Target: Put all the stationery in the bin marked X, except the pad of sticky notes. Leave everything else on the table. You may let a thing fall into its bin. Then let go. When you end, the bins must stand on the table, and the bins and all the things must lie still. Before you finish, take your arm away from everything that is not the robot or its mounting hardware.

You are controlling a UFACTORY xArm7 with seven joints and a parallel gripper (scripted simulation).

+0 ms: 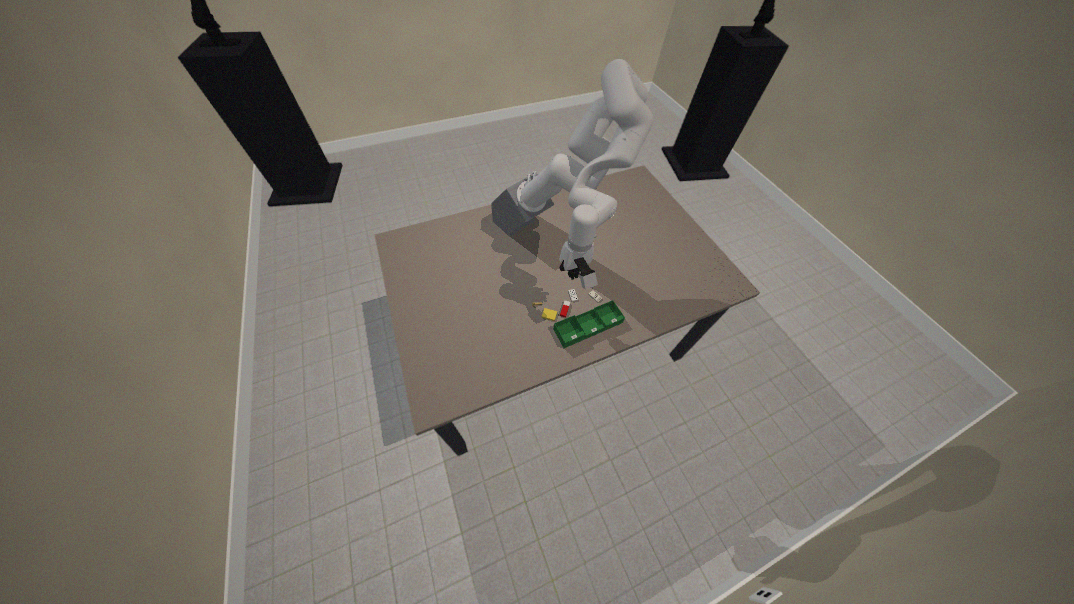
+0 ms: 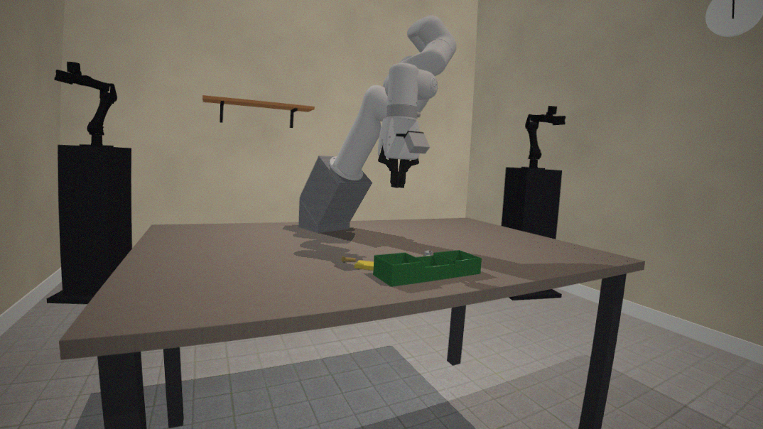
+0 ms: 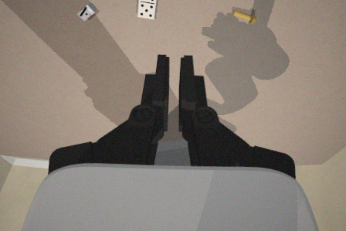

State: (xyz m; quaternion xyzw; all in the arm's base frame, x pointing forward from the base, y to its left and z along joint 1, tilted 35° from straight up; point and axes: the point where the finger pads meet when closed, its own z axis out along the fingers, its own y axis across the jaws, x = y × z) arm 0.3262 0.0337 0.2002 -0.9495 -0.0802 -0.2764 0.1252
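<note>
Right now the green bin row is 190 mm below my hand, 100 mm ahead of it and 60 mm to the left of it. The rest, counted from my hand: brass bolt: 210 mm below, 120 mm to the right, 10 mm behind; yellow sticky-note pad: 210 mm below, 70 mm to the right, 40 mm ahead; red eraser: 210 mm below, 10 mm to the right, 10 mm ahead.
</note>
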